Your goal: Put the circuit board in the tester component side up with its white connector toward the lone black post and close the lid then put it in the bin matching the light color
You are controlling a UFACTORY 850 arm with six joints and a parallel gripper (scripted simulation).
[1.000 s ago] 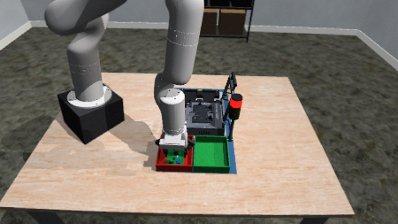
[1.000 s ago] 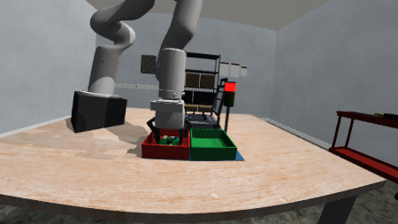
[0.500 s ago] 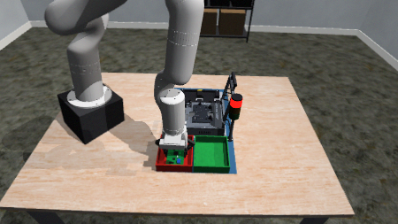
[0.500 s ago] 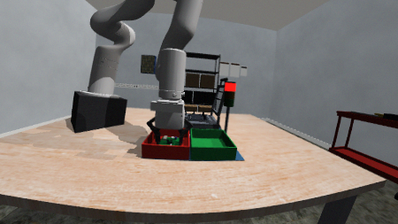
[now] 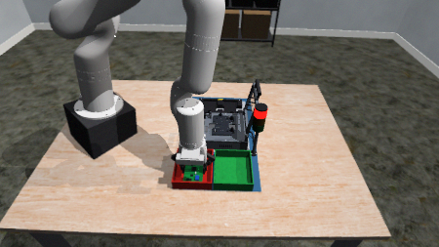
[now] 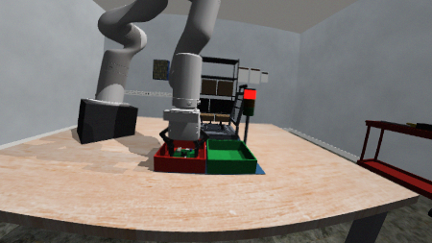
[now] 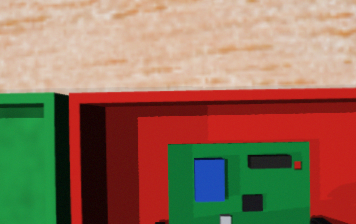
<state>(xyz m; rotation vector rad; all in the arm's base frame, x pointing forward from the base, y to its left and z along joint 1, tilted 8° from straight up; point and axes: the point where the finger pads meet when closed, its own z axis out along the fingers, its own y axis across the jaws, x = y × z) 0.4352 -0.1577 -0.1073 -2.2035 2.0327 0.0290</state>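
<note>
The red bin lies 10 mm below my hand. From my hand the other things lie so: dark nest: 220 mm to the left, 90 mm ahead, 50 mm above; green bin: 150 mm ahead, 10 mm to the left, 10 mm below; green circuit board: 10 mm below.
</note>
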